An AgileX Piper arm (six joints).
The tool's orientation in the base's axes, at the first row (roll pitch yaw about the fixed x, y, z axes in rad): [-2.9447 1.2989 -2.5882]
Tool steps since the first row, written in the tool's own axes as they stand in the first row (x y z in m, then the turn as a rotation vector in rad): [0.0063 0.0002 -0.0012 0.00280 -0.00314 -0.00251]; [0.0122 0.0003 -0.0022 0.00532 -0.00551 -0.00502]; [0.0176 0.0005 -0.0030 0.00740 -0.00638 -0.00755]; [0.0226 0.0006 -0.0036 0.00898 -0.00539 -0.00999]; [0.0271 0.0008 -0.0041 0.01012 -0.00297 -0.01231]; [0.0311 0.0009 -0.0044 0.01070 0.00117 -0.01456]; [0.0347 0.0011 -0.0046 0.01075 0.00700 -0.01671]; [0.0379 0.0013 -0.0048 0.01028 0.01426 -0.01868]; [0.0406 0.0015 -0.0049 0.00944 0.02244 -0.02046]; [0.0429 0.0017 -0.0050 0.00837 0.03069 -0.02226]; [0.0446 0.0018 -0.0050 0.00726 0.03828 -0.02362]
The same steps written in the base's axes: [-0.0026 -0.0011 -0.0058 -0.00180 -0.00415 -0.00187]; [-0.0049 -0.0022 -0.0112 -0.00381 -0.00755 -0.00351]; [-0.0069 -0.0030 -0.0162 -0.00627 -0.00949 -0.00480]; [-0.0086 -0.0038 -0.0209 -0.00919 -0.00960 -0.00574]; [-0.0102 -0.0044 -0.0251 -0.01242 -0.00826 -0.00635]; [-0.0114 -0.0050 -0.0288 -0.01606 -0.00522 -0.00653]; [-0.0125 -0.0054 -0.0323 -0.02009 -0.00050 -0.00632]; [-0.0135 -0.0057 -0.0353 -0.02435 0.00569 -0.00573]; [-0.0143 -0.0059 -0.0379 -0.02867 0.01286 -0.00488]; [-0.0149 -0.0061 -0.0401 -0.03299 0.02012 -0.00381]; [-0.0154 -0.0063 -0.0417 -0.03666 0.02691 -0.00278]
